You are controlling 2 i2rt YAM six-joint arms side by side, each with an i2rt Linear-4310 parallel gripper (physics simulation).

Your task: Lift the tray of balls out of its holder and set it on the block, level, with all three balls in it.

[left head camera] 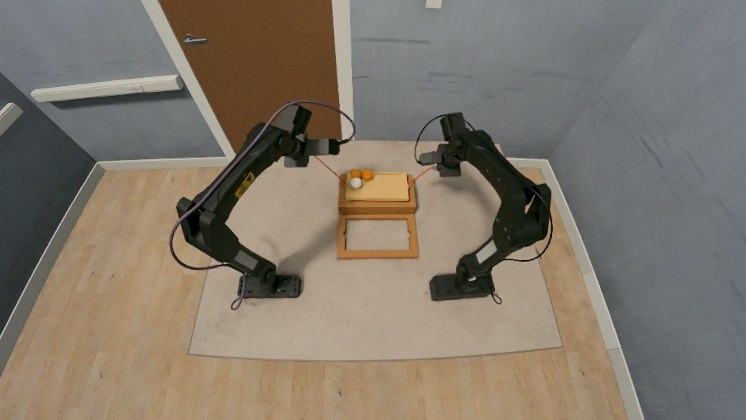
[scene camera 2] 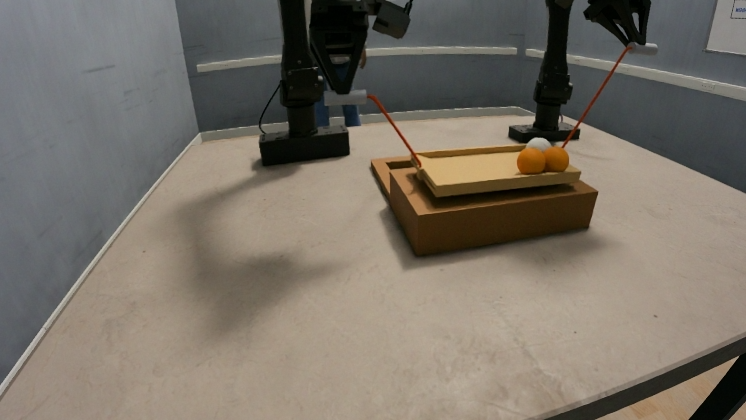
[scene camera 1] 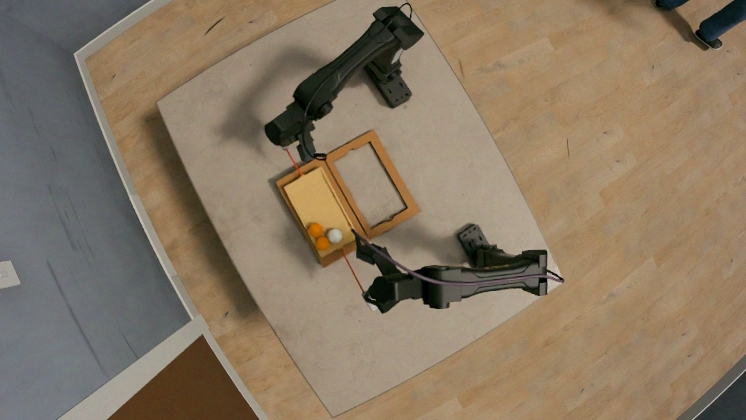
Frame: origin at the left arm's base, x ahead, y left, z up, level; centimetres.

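Seen in the pictures: left gripper, fingertip midpoint: (scene camera 2: pixel 637 48) (scene camera 1: pixel 367 297); right gripper, fingertip midpoint: (left head camera: pixel 441 167) (scene camera 2: pixel 342 96); left arm's base at its link origin: (left head camera: pixel 268 286) (scene camera 2: pixel 545 130) (scene camera 1: pixel 482 256); right arm's base at its link origin: (left head camera: pixel 463 285) (scene camera 2: pixel 303 137) (scene camera 1: pixel 385 74).
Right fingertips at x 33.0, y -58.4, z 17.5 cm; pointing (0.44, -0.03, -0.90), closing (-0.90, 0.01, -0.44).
Note:
Offsets run from my right fingertips to a thing's top centre.
The yellow tray @(dz -10.1, dx +1.1, dy +21.3 cm) (left head camera: pixel 386 187) (scene camera 1: pixel 315 200) (scene camera 2: pixel 469 169) hangs low over the brown block @(dz -13.3, dx +1.0, dy +21.3 cm) (left head camera: pixel 376 209) (scene camera 2: pixel 501 226), with a shadowed gap beneath it. A white ball @(dz -7.3, dx +1.3, dy +28.8 cm) (left head camera: pixel 356 183) (scene camera 1: pixel 334 235) (scene camera 2: pixel 538 143) and two orange balls @(dz -7.3, dx +5.0, dy +24.7 cm) (left head camera: pixel 367 175) (scene camera 1: pixel 315 230) (scene camera 2: pixel 531 160) are bunched in the tray's end towards my left arm. My left gripper (scene camera 2: pixel 635 44) and right gripper (scene camera 2: pixel 341 92) are each shut on a pale handle, above and outside the tray. A taut red cord runs from each handle to a tray end. The fingertips are hidden in the head view.
The holder @(dz -17.7, dx -15.5, dy +21.9 cm) (left head camera: pixel 377 254) (scene camera 1: pixel 391 173), an open brown frame, lies against the block's long side, beneath no part of the tray. Both arm bases stand beyond the holder's ends. A person's legs (scene camera 1: pixel 723 21) show at the top right of scene camera 1.

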